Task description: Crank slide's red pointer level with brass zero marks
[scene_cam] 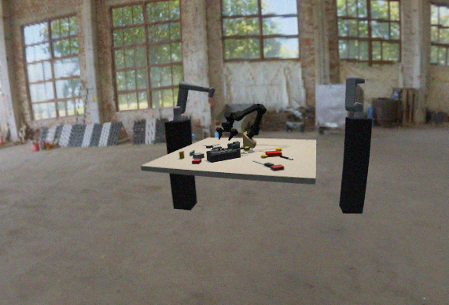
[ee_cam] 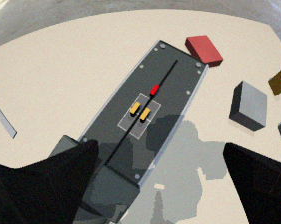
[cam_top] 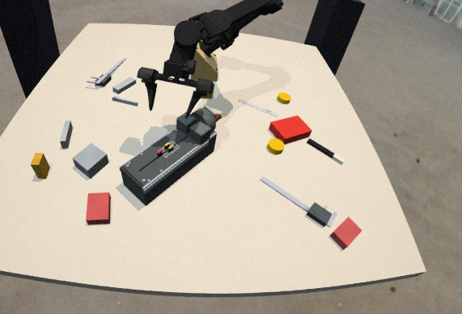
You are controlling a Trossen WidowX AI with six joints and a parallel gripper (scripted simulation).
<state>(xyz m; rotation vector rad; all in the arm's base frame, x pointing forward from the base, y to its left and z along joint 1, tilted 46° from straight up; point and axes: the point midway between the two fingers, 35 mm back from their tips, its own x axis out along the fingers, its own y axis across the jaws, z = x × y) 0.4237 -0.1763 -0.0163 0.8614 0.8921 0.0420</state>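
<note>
The crank lies 120 mm to the left of my gripper tip, 70 mm below it and 60 mm behind it. The rest, counted from my gripper tip: brown handle (140 mm to the left, 80 mm below, 70 mm behind); grey cube (220 mm to the right, 130 mm below, 30 mm ahead); red pointer (70 mm ahead, 60 mm below, 20 mm to the right).
</note>
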